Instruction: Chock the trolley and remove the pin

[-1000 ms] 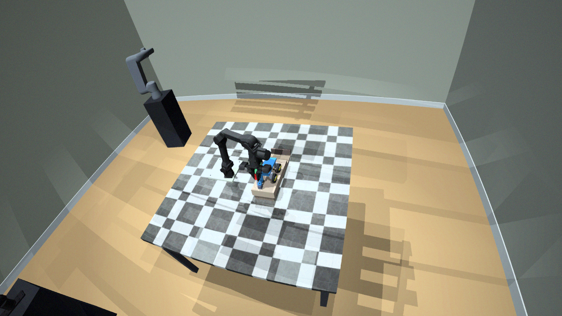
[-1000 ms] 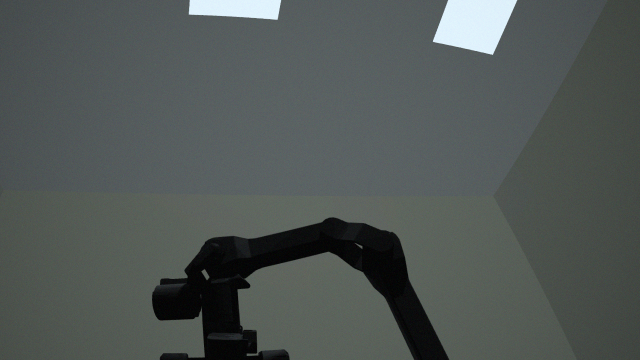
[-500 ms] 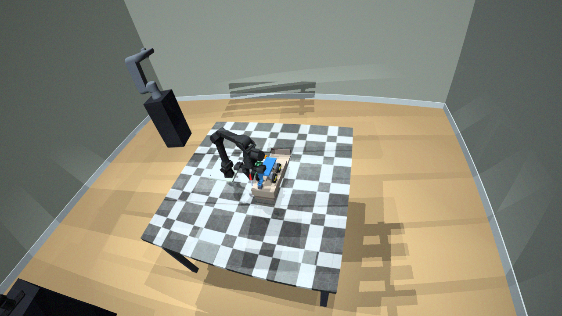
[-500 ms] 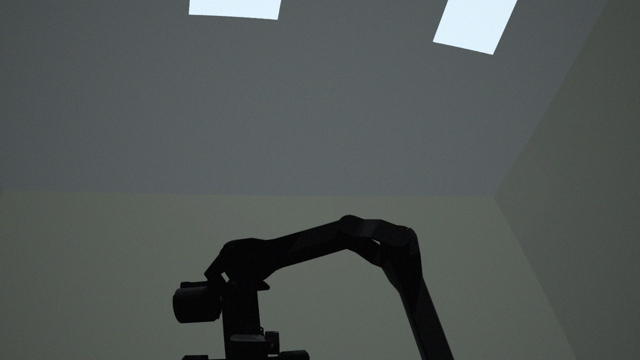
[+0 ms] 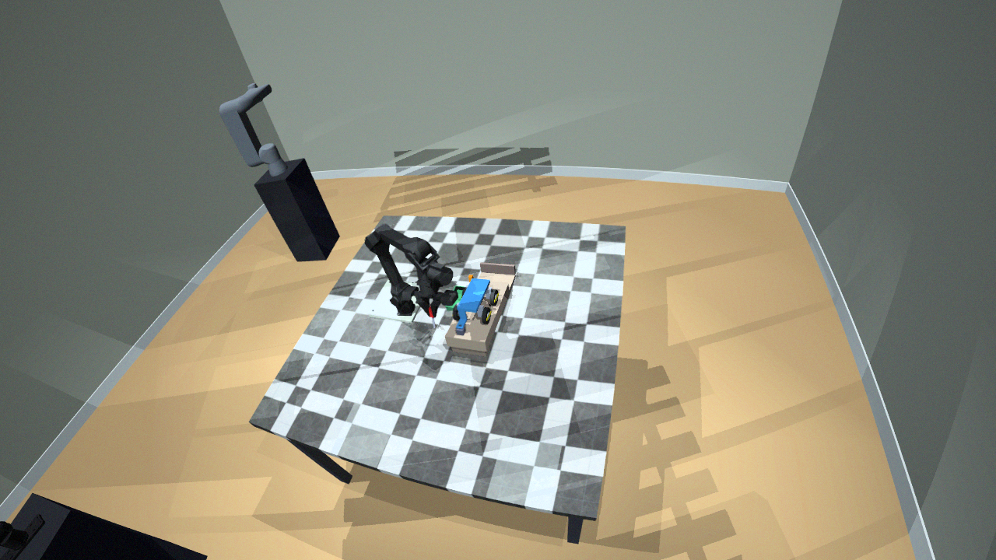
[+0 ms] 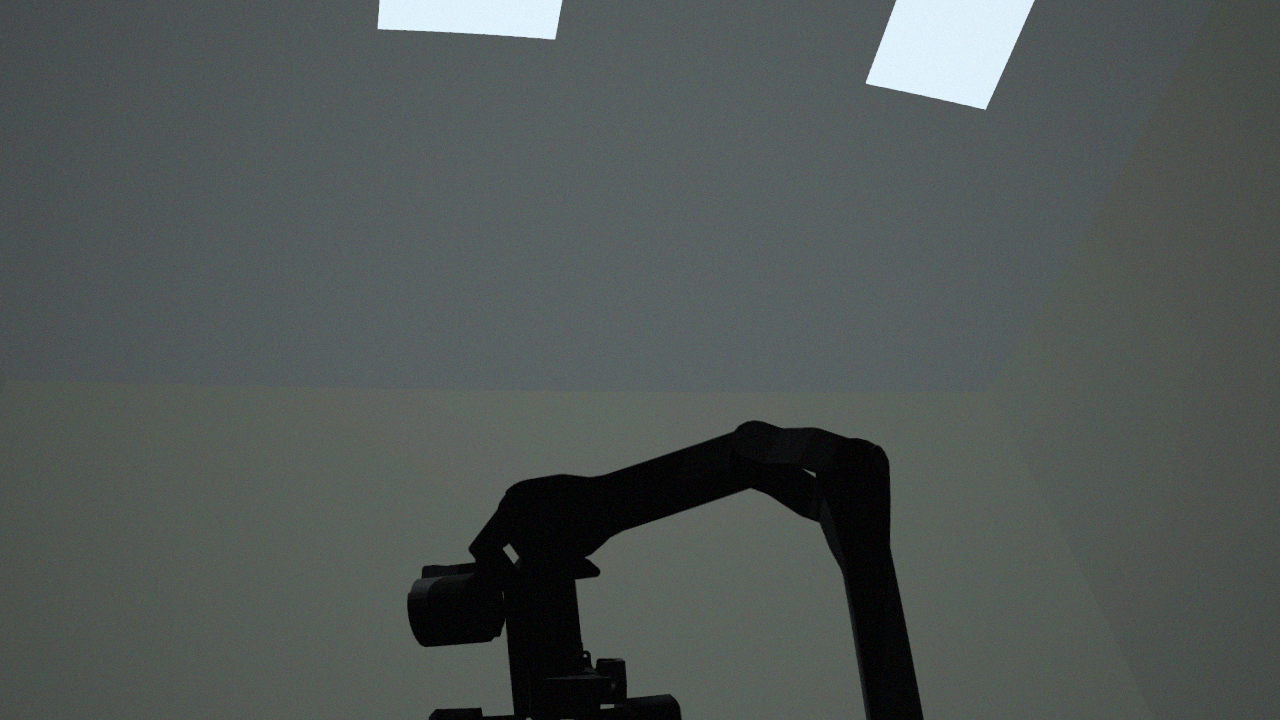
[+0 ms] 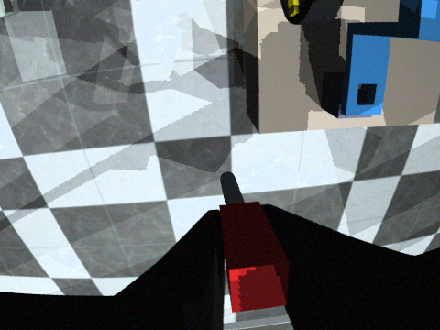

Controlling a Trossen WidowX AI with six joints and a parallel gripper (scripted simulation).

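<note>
The yellow chock lies 80 mm ahead of my gripper tip, 220 mm to the left of it and 100 mm below it. Also, from my gripper tip: blue-topped trolley 120 mm ahead, 120 mm to the left, 60 mm below; then red-headed stop pin right at my gripper tip.
</note>
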